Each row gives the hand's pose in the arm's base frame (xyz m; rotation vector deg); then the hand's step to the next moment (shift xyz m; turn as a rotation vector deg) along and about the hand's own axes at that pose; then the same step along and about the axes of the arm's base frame.
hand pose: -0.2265 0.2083 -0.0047 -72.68 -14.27 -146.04
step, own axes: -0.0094 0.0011 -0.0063 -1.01 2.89 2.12
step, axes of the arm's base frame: 0.0010 -0.0011 -0.0113 3.11 -1.97 0.54
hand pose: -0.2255 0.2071 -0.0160 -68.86 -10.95 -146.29
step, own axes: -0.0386 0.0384 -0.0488 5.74 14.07 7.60
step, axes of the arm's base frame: 0.0004 -0.0398 -0.0613 6.79 -12.64 9.10
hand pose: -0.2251 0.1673 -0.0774 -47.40 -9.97 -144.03
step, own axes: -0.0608 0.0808 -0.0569 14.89 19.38 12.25
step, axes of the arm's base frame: 0.0517 -0.0609 -0.0841 5.41 -19.78 18.08
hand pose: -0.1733 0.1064 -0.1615 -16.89 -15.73 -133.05
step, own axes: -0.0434 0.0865 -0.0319 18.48 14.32 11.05
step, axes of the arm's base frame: 0.0878 -0.0391 -0.0337 -0.84 -19.07 17.45
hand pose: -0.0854 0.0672 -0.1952 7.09 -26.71 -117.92
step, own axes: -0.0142 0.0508 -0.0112 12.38 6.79 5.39
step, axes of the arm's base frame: 0.0517 -0.0135 0.0073 -2.29 -12.08 8.78
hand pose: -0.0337 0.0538 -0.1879 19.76 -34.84 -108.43
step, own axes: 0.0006 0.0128 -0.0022 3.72 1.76 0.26
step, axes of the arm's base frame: 0.0108 -0.0050 0.0054 -0.22 -3.89 1.36
